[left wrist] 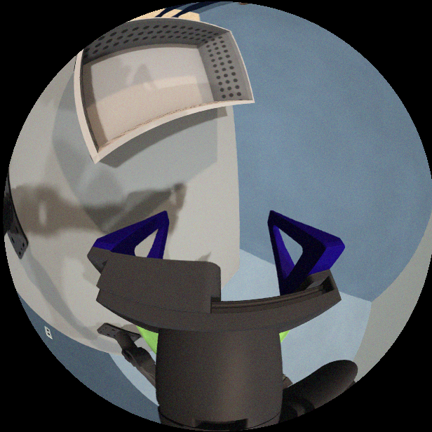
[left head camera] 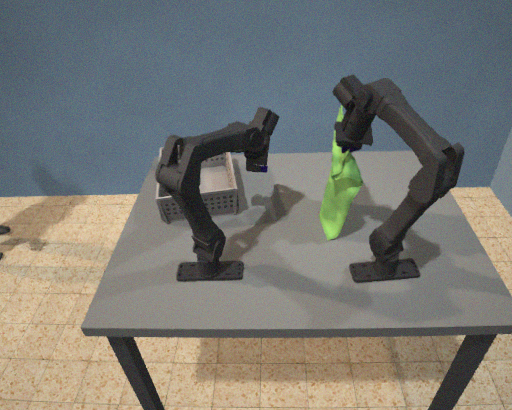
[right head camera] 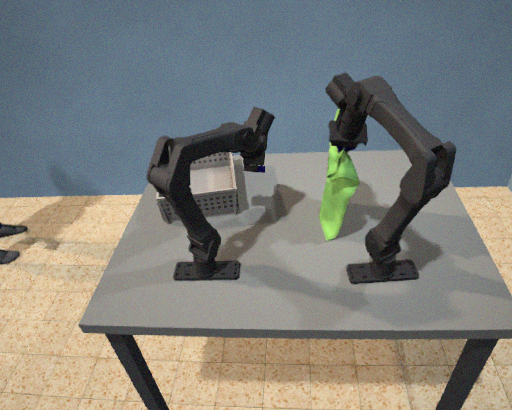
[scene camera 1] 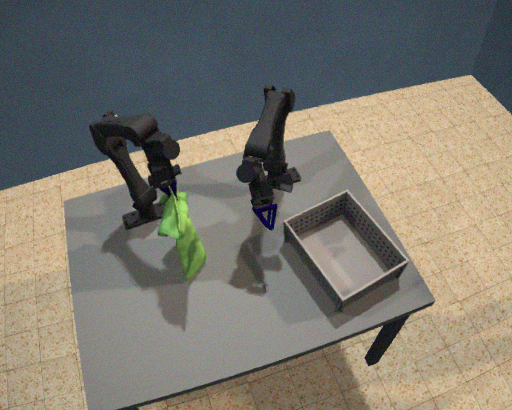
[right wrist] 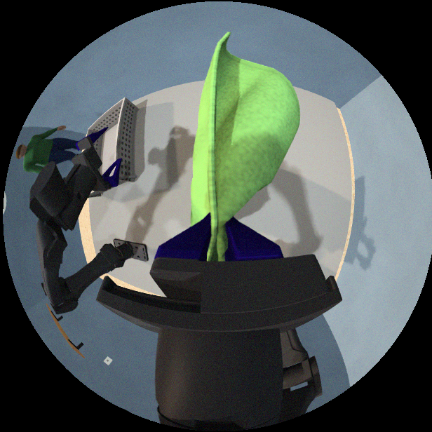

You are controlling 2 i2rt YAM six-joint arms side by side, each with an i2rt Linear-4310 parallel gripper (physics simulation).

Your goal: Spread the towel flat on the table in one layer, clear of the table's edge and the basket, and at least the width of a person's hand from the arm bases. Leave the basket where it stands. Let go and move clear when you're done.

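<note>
The green towel [left head camera: 337,205] [right head camera: 336,205] [scene camera 1: 190,245] [right wrist: 250,110] hangs folded and bunched from my right gripper [left head camera: 351,148] [right head camera: 345,148] [scene camera 1: 171,189] [right wrist: 218,215], which is shut on it. Its lower tip seems to be above the table [left head camera: 280,300] [scene camera 1: 240,340], apart from its shadow. Small bits of the towel [left wrist: 147,337] show behind the gripper body in the left wrist view. My left gripper [left head camera: 264,169] [right head camera: 261,169] [scene camera 1: 266,216] [left wrist: 218,216] is open and empty, raised beside the basket [left head camera: 220,202] [right head camera: 220,202] [scene camera 1: 372,232] [left wrist: 227,65] [right wrist: 128,140].
The basket is empty and stands near the table's far left corner in the head views, partly behind the left arm. The left arm base [left head camera: 210,270] and right arm base [left head camera: 384,270] are on the near part of the table. A person [right wrist: 40,152] stands beyond the basket.
</note>
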